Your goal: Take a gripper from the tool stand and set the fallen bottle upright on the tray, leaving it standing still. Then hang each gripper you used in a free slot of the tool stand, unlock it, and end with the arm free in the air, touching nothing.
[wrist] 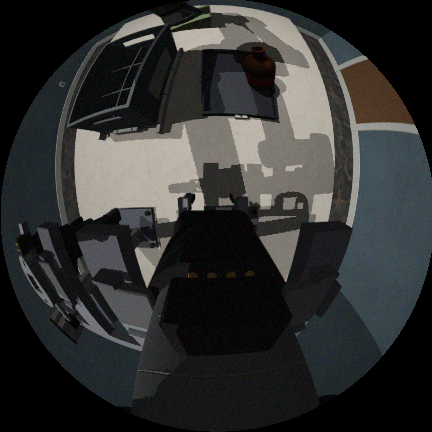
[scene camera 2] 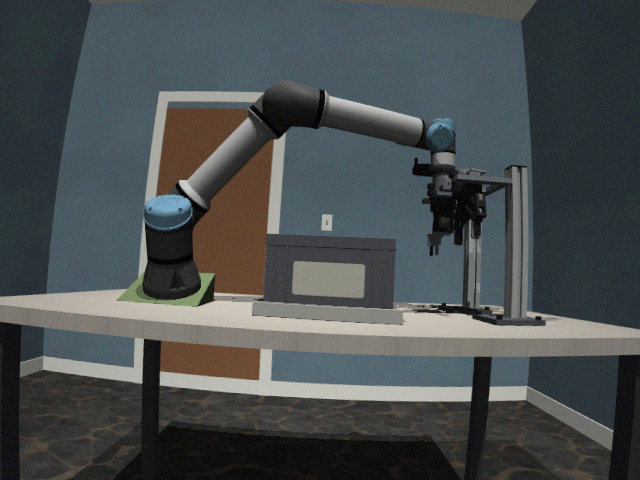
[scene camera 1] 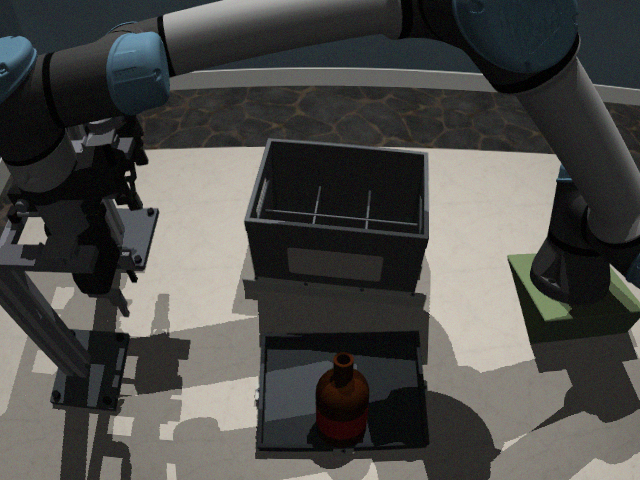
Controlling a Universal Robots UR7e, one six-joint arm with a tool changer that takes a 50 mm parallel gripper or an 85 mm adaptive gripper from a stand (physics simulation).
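Frame: origin at the arm's base, x ahead, y left, z up, level; millimetres.
Seen in the pictures: arm's base, origin of the base link: (scene camera 2: 172, 286) (scene camera 1: 569, 280).
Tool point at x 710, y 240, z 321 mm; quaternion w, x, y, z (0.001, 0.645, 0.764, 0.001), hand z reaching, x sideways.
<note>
Pixels of each thing's top centre, then the offset from my tool point to it. "spot": a spot on its surface instead.
- brown bottle with a red band, middle of its top: (scene camera 1: 344, 374) (wrist: 269, 49) dx -340, dy +50, dz -193 mm
- dark tray, surface spot: (scene camera 1: 289, 408) spot: dx -261, dy +53, dz -355 mm
- dark crate with wire dividers, middle of its top: (scene camera 1: 342, 183) (scene camera 2: 333, 240) (wrist: 111, 63) dx -286, dy -262, dz -185 mm
The brown bottle with a red band (scene camera 1: 342, 403) (wrist: 260, 70) stands upright on the dark tray (scene camera 1: 289, 408) (wrist: 220, 92), near its front edge in scene camera 1. The tool stand (scene camera 1: 41, 320) (scene camera 2: 515, 242) has two posts and slotted holders. My gripper (scene camera 1: 128, 293) (scene camera 2: 434, 250) (wrist: 212, 202) points down at the stand, its body between the prongs of a holder, with the arm's wrist right above it. Its two fingers stand apart and empty. Whether the tool is locked to the arm cannot be seen. The second gripper (scene camera 2: 478, 211) hangs in the neighbouring slot.
A dark crate with wire dividers (scene camera 1: 268, 258) (scene camera 2: 330, 242) (wrist: 150, 107) stands beside the tray, on a low pale base. The arm's green base block (scene camera 1: 522, 279) (scene camera 2: 206, 289) is at the table's far end from the stand. The neighbouring tool is close beside my wrist.
</note>
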